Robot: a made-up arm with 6 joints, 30 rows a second.
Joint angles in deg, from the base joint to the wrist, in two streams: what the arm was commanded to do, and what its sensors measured. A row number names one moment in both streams.
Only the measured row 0 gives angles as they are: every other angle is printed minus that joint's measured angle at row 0.
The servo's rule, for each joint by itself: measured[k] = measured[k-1] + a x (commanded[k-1-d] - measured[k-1]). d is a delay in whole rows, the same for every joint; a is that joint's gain. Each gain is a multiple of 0.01, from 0.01 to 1. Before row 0 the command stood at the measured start. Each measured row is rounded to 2 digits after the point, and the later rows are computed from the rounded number. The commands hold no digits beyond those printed.
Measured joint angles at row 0:
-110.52 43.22 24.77 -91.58 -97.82 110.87
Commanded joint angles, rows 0 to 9:
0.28 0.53 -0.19 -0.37 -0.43 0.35
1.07 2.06 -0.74 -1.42 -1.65 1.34
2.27 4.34 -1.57 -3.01 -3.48 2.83
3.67 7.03 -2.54 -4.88 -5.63 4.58
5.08 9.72 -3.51 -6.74 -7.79 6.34
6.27 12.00 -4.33 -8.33 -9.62 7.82
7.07 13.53 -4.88 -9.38 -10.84 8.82
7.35 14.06 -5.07 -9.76 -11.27 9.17
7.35 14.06 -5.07 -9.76 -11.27 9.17
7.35 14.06 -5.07 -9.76 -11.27 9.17
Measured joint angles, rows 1 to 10:
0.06 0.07 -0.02 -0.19 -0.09 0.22
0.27 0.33 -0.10 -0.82 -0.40 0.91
0.69 0.85 -0.26 -1.94 -1.02 2.10
1.32 1.65 -0.51 -3.44 -1.94 3.64
2.11 2.70 -0.84 -5.12 -3.11 5.31
2.98 3.91 -1.22 -6.76 -4.41 6.87
3.84 5.16 -1.62 -8.10 -5.70 8.08
4.58 6.32 -2.00 -8.95 -6.81 8.76
5.16 7.33 -2.34 -9.36 -7.70 9.01
5.62 8.20 -2.64 -9.56 -8.41 9.11
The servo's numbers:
d 0
a 0.21 0.13 0.11 0.51 0.20 0.62

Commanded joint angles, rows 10 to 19:
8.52 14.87 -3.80 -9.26 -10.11 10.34
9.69 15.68 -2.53 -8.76 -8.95 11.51
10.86 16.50 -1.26 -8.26 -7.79 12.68
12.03 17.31 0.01 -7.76 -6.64 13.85
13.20 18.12 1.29 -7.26 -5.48 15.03
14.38 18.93 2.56 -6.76 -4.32 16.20
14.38 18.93 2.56 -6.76 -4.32 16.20
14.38 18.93 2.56 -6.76 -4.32 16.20
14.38 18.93 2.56 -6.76 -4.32 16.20
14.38 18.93 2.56 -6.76 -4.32 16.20
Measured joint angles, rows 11 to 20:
6.23 9.07 -2.77 -9.41 -8.75 9.87
6.96 9.93 -2.74 -9.08 -8.79 10.89
7.78 10.78 -2.58 -8.66 -8.59 12.00
8.67 11.63 -2.30 -8.20 -8.20 13.15
9.62 12.47 -1.91 -7.72 -7.66 14.32
10.62 13.31 -1.42 -7.23 -6.99 15.49
11.41 14.04 -0.98 -6.99 -6.46 15.93
12.03 14.68 -0.59 -6.87 -6.03 16.10
12.52 15.23 -0.24 -6.81 -5.69 16.16
12.91 15.71 0.07 -6.78 -5.42 16.18

